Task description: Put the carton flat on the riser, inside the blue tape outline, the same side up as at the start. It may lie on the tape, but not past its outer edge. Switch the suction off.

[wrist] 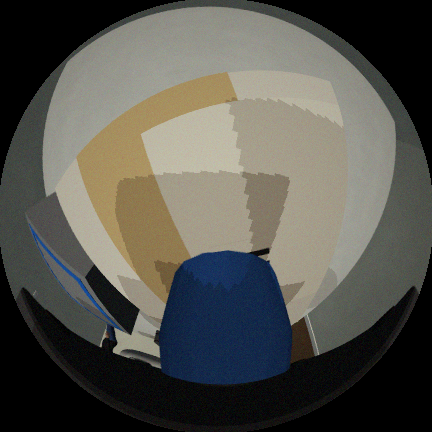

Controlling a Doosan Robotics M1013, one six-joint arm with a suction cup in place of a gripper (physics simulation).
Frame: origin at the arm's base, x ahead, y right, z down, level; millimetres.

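Seen in the pictures: hand, its tool point: (223,262).
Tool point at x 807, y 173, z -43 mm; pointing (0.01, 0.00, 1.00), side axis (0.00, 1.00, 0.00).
Offsets run from my tool point to a thing's top centre. "*": to the spot under its first point. Level surfaces: height alone.
The carton @[dx -14, dy -4, dz -13 mm] (195,142) is cream with a tan L-shaped band and fills the middle of the wrist view. Black marks show beside the cup. My gripper, a blue suction cup (227,257), reaches the carton's upper face and appears pressed against it; its black stem is hidden. The contact edge and whether the suction is on cannot be seen. The riser @[dx -122, dy -245, dz -7 mm] (62,232) is a grey block with a black side at the left, apart from the cup. Part of its blue tape outline @[* dx -45, dy -129, dz -6 mm] (81,280) shows. The cup hides the carton's near part.
A pale grey table top @[dz +114 mm] (200,40) lies around the carton. Shadows fall across the carton. Parts of the robot's pale base and a brown surface (302,342) show at the bottom. The dark camera rim frames the lower edge.
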